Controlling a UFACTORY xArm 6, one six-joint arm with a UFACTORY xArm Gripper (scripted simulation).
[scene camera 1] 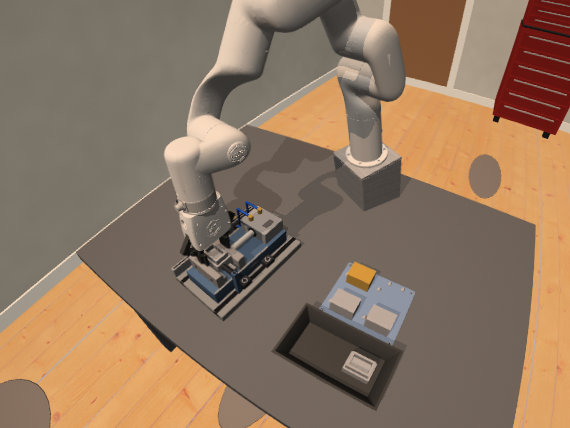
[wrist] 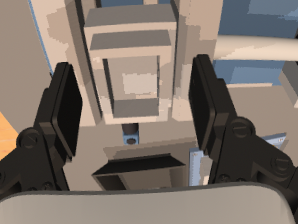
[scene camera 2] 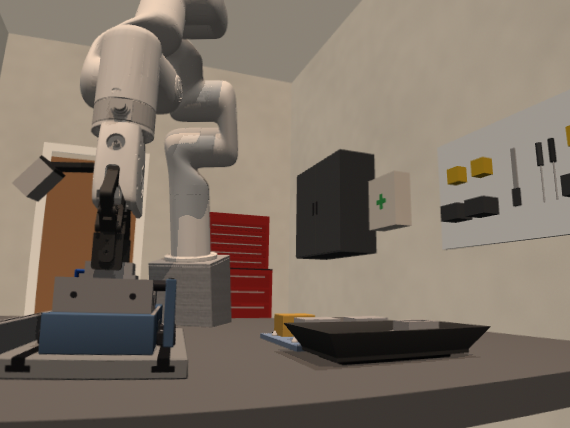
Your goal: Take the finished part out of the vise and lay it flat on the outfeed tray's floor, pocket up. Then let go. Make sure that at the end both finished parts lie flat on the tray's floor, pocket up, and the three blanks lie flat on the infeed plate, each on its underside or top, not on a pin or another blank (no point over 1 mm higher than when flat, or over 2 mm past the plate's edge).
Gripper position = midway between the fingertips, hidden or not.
In view: my gripper (scene camera 2: 111,270) and a blue vise (scene camera 2: 61,333).
My gripper shows as well in the wrist view (wrist: 133,77). The blue vise shows as well in scene camera 1 (scene camera 1: 251,248).
